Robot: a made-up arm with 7 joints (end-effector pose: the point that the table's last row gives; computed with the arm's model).
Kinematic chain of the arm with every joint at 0, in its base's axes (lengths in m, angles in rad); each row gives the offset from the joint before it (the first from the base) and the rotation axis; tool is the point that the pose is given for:
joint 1: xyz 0 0.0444 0 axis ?
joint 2: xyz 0 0.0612 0 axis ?
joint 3: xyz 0 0 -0.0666 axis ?
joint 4: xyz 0 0 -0.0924 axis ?
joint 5: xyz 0 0 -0.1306 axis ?
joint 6: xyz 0 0 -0.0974 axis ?
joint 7: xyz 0 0 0 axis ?
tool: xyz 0 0 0
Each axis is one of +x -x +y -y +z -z.
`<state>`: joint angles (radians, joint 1 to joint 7).
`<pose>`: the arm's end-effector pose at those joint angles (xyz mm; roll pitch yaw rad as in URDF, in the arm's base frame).
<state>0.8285 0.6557 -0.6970 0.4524 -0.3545 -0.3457 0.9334</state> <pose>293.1 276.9 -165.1 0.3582 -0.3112 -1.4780</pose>
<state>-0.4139 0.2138 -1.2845 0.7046 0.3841 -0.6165 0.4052</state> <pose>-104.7 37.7 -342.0 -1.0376 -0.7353 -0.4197</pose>
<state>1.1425 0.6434 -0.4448 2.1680 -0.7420 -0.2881 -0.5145</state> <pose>137.4 59.2 124.4 3.1053 0.7891 -2.3424</pose>
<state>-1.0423 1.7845 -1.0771 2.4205 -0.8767 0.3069 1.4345</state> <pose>-78.1 121.7 -128.2 -1.3212 -0.5666 -2.3675</pose>
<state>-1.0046 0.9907 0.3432 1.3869 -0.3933 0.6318 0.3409</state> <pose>73.6 314.8 -203.3 0.6334 0.5194 -0.6861</pose>
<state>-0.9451 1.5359 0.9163 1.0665 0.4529 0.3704 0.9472</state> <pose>191.8 380.1 -11.3 0.4122 -0.4094 -0.6159</pose>
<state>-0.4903 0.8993 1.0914 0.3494 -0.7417 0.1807 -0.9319</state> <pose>-52.1 440.9 -174.0 2.1312 0.1524 0.1598</pose>
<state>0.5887 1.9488 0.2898 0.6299 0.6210 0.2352 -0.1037</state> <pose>16.9 410.4 206.5 2.8324 -0.9769 -1.3053</pose>
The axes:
joint 1: -y
joint 2: +x
joint 3: +z
joint 4: -y
joint 5: +z
joint 6: +y
joint 7: -x

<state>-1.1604 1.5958 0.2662 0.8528 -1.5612 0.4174 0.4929</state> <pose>114.6 413.4 -130.8 -1.5727 0.9479 2.6409</pose>
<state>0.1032 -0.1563 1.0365 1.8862 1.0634 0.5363 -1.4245</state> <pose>121.8 276.1 -104.2 -0.1818 -0.4020 2.1559</pose>
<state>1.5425 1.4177 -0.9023 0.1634 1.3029 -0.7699 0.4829</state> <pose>87.9 480.6 20.5 3.1226 -0.6468 -2.1837</pose>
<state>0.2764 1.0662 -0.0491 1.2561 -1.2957 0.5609 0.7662</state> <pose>241.2 301.4 -56.6 1.3364 0.5678 -0.5694</pose>
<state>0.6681 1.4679 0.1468 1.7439 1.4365 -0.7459 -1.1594</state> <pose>161.8 228.1 153.6 -2.1193 0.0037 3.0579</pose>
